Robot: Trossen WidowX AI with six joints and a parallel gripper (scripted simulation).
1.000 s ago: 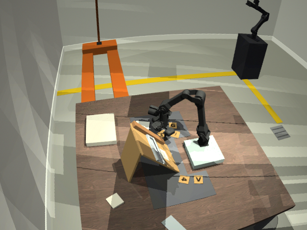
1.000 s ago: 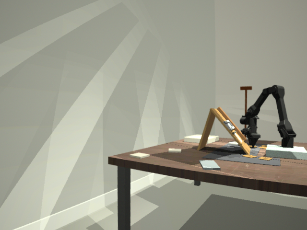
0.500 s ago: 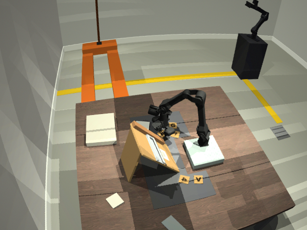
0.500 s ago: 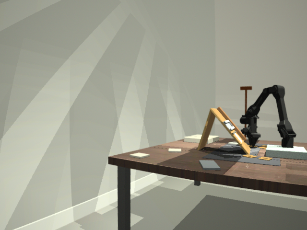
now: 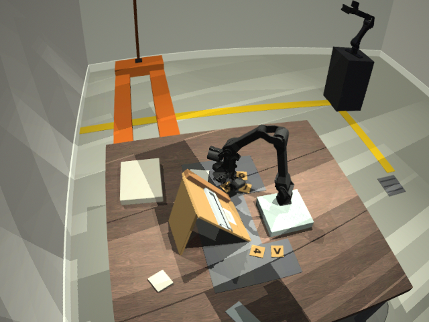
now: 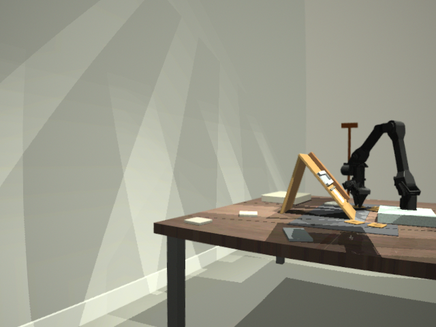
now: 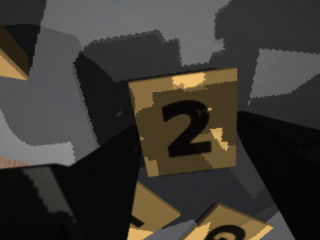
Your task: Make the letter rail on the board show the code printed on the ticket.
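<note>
Now: the white card 130 mm ahead of my gripper tip, 100 mm to the right of it and 10 mm below it. Round my gripper tip: cream box (430 mm ahead, 100 mm to the right, 10 mm above); grey mat (190 mm to the left, 40 mm behind, 10 mm below); white ticket (240 mm to the left, 80 mm above, 50 mm ahead).
</note>
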